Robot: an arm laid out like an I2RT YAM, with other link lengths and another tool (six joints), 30 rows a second.
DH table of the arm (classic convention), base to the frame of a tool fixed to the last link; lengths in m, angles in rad. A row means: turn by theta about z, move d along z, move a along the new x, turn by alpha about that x. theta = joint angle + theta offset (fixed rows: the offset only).
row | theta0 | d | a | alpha
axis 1 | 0.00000 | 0.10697 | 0.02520 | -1.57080
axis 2 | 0.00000 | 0.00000 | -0.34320 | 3.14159
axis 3 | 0.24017 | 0.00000 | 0.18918 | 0.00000
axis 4 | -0.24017 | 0.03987 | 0.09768 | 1.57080
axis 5 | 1.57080 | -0.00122 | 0.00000 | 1.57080
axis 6 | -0.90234 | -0.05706 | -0.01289 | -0.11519
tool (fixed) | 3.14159 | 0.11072 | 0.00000 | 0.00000
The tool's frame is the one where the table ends.
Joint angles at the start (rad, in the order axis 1, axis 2, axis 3, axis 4, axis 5, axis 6):
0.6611 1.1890 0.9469 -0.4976 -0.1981 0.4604
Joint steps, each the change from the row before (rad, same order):
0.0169 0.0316 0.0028 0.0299 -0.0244 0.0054
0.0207 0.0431 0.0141 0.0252 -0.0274 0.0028
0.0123 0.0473 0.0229 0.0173 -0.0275 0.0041
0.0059 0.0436 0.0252 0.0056 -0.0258 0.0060
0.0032 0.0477 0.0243 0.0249 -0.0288 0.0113
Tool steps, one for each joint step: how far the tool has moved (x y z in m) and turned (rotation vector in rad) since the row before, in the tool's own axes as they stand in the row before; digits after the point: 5 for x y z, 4 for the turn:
0.00004 0.00769 0.00822 -0.0145 0.0330 -0.0098
-0.00058 0.01030 0.01024 -0.0117 0.0402 -0.0146
-0.00270 0.01036 0.01033 -0.0071 0.0365 -0.0063
-0.00332 0.00835 0.00913 -0.0002 0.0334 0.0020
-0.00524 0.01006 0.01057 -0.0133 0.0290 0.0054

